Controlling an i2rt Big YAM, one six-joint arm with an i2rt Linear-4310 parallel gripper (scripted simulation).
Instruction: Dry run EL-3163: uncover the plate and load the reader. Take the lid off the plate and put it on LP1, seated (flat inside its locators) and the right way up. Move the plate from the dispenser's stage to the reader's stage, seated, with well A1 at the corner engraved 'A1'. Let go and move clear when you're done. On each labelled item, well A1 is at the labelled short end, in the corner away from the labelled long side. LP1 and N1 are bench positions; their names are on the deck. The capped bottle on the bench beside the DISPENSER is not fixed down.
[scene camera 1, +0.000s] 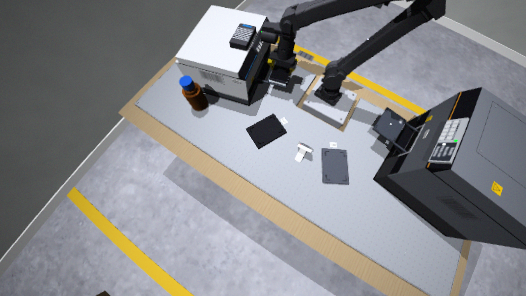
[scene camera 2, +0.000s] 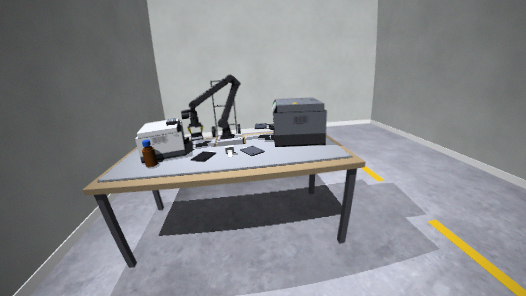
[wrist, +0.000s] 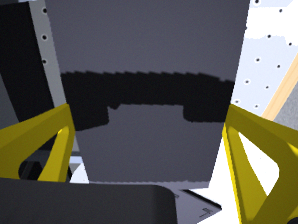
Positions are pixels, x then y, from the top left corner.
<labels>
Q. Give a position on a dark lid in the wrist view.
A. At 149, 94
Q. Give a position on a reader's stage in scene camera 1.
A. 390, 132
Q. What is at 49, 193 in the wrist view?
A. My gripper.
</labels>
